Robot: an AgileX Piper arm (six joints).
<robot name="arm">
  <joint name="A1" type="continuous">
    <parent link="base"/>
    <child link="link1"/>
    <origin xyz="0 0 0.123"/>
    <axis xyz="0 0 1"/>
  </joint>
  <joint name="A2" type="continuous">
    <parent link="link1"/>
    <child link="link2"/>
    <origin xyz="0 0 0"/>
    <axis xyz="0 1 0"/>
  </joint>
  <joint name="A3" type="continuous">
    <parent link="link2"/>
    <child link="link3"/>
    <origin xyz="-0.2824 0 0.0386"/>
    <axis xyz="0 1 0"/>
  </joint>
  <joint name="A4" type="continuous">
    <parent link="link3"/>
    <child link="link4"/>
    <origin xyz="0.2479 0 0.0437"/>
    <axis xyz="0.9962 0 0.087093"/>
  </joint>
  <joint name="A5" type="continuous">
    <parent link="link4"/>
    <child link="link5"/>
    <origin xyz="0 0 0"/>
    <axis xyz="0 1 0"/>
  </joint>
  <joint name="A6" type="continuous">
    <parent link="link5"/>
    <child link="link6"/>
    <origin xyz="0.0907 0 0.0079"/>
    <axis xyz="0.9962 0 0.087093"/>
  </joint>
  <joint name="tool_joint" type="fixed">
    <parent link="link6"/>
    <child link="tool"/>
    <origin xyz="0 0 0" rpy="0 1.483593 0"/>
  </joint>
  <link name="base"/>
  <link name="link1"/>
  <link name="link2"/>
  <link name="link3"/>
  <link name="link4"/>
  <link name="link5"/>
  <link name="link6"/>
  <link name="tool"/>
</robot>
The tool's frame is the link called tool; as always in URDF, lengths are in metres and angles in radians. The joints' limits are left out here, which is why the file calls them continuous.
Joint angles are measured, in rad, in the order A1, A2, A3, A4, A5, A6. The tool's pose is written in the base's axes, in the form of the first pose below.
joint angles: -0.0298 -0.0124 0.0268 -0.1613 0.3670 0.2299
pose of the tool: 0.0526 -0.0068 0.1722 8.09 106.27 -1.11
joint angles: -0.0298 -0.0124 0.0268 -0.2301 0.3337 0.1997
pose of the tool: 0.0533 -0.0084 0.1755 3.64 104.44 -5.84
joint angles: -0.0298 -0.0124 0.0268 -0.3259 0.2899 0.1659
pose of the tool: 0.0542 -0.0100 0.1799 -2.18 101.81 -11.99
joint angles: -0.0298 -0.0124 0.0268 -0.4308 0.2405 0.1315
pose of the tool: 0.0550 -0.0107 0.1850 -8.52 98.58 -18.39
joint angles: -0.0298 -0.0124 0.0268 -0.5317 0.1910 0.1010
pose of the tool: 0.0556 -0.0104 0.1898 -14.62 95.14 -24.19
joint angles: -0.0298 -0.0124 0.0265 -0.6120 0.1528 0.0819
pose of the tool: 0.0559 -0.0096 0.1935 -19.28 92.31 -28.44
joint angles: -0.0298 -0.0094 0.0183 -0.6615 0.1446 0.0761
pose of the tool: 0.0559 -0.0097 0.1971 -21.57 91.09 -31.05
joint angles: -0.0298 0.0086 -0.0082 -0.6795 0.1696 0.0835
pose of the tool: 0.0560 -0.0113 0.2035 -21.38 91.82 -32.16
